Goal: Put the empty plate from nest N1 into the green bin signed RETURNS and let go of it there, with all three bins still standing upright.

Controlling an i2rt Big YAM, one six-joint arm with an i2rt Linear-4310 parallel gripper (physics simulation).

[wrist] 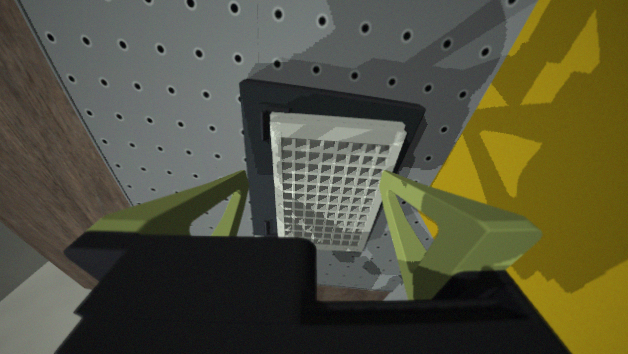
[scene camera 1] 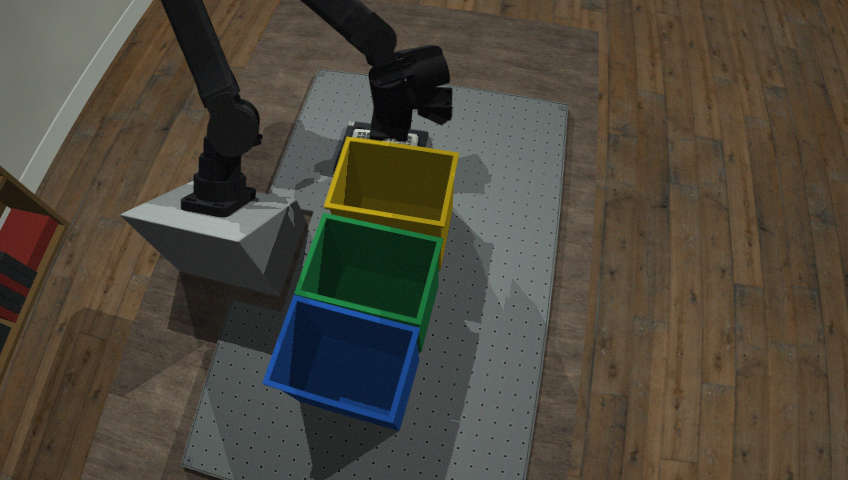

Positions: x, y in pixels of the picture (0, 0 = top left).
my gripper: wrist 314, 177; scene camera 1 395, 144
yellow bin: wrist; scene camera 1
green bin: scene camera 1 390, 273; not seen in the wrist view (out of frame)
blue bin: scene camera 1 358, 365; not seen in the wrist view (out of frame)
same spot on yellow bin: (wrist: 540, 143) = (scene camera 1: 410, 191)
